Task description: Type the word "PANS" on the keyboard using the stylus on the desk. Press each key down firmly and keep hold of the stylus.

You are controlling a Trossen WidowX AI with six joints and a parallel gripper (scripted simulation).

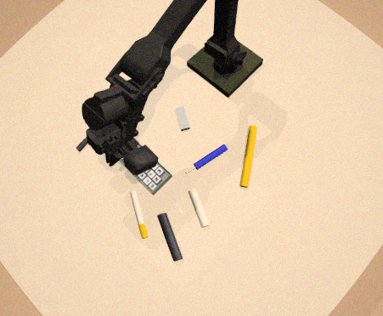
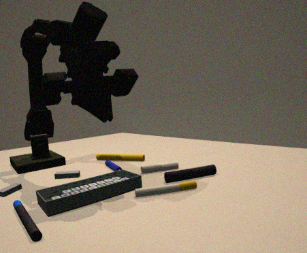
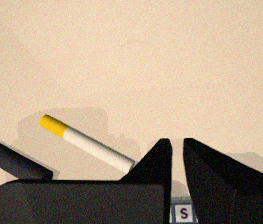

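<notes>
My gripper tip is 170 mm past the stylus, 140 mm above it and 90 mm to the right of it. Round my gripper tip: white-and-yellow marker: 140 mm below, 110 mm to the left, 30 mm ahead; then stylus tip: 140 mm below, 140 mm behind, 90 mm to the left; then black rod: 190 mm to the left, 140 mm below.
</notes>
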